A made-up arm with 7 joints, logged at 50 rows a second.
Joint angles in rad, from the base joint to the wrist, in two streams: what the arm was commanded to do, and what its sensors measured. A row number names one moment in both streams.
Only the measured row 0 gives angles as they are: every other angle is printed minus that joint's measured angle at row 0.
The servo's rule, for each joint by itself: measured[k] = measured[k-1] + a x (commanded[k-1-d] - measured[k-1]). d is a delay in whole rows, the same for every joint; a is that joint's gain. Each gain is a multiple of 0.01, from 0.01 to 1. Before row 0 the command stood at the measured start. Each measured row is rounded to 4 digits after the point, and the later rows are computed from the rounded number. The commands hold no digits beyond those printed.
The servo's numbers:
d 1
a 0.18 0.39 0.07 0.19 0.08 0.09 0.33
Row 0, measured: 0.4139, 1.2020, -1.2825, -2.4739, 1.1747, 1.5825, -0.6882
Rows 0 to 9, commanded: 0.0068, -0.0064, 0.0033, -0.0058, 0.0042, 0.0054, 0.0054; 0.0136, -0.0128, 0.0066, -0.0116, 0.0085, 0.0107, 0.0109; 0.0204, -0.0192, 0.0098, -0.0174, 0.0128, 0.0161, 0.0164; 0.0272, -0.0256, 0.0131, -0.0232, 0.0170, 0.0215, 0.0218; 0.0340, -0.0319, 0.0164, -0.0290, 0.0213, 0.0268, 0.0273; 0.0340, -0.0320, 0.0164, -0.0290, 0.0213, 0.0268, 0.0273; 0.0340, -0.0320, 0.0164, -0.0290, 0.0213, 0.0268, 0.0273; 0.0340, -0.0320, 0.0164, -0.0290, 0.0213, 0.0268, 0.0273; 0.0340, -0.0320, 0.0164, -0.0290, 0.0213, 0.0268, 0.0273; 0.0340, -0.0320, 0.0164, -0.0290, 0.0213, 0.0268, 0.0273
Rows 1 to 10, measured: 0.0000, 0.0000, 0.0000, 0.0000, 0.0000, 0.0000, 0.0000; 0.0012, -0.0025, 0.0002, -0.0011, 0.0003, 0.0005, 0.0018; 0.0034, -0.0065, 0.0006, -0.0031, 0.0010, 0.0014, 0.0048; 0.0065, -0.0115, 0.0012, -0.0058, 0.0019, 0.0027, 0.0086; 0.0102, -0.0170, 0.0020, -0.0091, 0.0031, 0.0044, 0.0130; 0.0145, -0.0228, 0.0030, -0.0129, 0.0046, 0.0064, 0.0177; 0.0180, -0.0264, 0.0039, -0.0160, 0.0059, 0.0082, 0.0209; 0.0209, -0.0286, 0.0048, -0.0185, 0.0071, 0.0099, 0.0230; 0.0233, -0.0299, 0.0056, -0.0205, 0.0082, 0.0114, 0.0244; 0.0252, -0.0307, 0.0064, -0.0221, 0.0092, 0.0128, 0.0254
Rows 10 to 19, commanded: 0.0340, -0.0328, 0.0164, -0.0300, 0.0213, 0.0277, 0.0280; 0.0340, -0.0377, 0.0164, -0.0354, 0.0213, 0.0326, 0.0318; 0.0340, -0.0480, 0.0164, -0.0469, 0.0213, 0.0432, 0.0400; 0.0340, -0.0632, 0.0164, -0.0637, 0.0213, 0.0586, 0.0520; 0.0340, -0.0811, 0.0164, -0.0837, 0.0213, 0.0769, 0.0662; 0.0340, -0.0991, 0.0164, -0.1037, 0.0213, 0.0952, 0.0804; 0.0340, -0.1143, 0.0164, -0.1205, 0.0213, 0.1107, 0.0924; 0.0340, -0.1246, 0.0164, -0.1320, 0.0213, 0.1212, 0.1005; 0.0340, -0.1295, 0.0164, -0.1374, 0.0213, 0.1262, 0.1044; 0.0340, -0.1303, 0.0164, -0.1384, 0.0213, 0.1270, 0.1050
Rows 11 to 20, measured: 0.0268, -0.0312, 0.0071, -0.0234, 0.0102, 0.0141, 0.0260; 0.0281, -0.0318, 0.0078, -0.0247, 0.0111, 0.0153, 0.0267; 0.0292, -0.0341, 0.0084, -0.0267, 0.0119, 0.0169, 0.0284; 0.0301, -0.0395, 0.0090, -0.0305, 0.0127, 0.0193, 0.0322; 0.0308, -0.0487, 0.0095, -0.0368, 0.0134, 0.0228, 0.0387; 0.0314, -0.0613, 0.0100, -0.0457, 0.0140, 0.0277, 0.0478; 0.0319, -0.0760, 0.0104, -0.0567, 0.0146, 0.0338, 0.0586; 0.0323, -0.0909, 0.0108, -0.0688, 0.0151, 0.0407, 0.0698; 0.0326, -0.1040, 0.0112, -0.0808, 0.0156, 0.0479, 0.0799; 0.0329, -0.1139, 0.0116, -0.0916, 0.0161, 0.0549, 0.0880
